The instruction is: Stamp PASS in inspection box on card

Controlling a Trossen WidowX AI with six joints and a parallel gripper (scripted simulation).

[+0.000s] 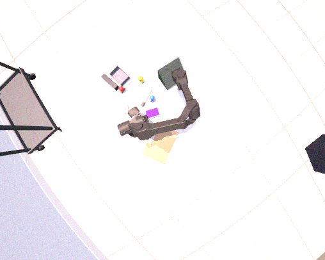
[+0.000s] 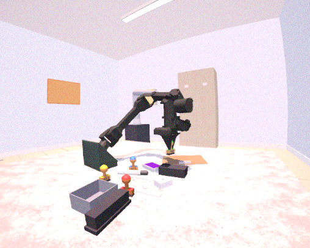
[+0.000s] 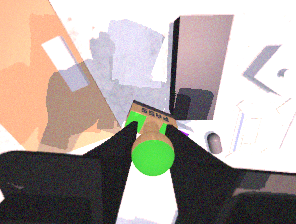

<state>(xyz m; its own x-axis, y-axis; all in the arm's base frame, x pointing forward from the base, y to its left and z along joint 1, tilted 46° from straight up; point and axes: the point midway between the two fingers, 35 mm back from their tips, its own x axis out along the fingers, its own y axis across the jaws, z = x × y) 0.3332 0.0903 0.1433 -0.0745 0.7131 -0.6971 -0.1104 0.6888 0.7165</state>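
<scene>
My gripper tip is 9 cm above the purple ink pad, 8 cm past it and 4 cm to the left of it. Round my gripper tip: green-knobbed stamp (right at my gripper tip); then marker (13 cm to the right, 8 cm below, 8 cm behind); then small white block (15 cm to the right, 8 cm below, 6 cm ahead).
</scene>
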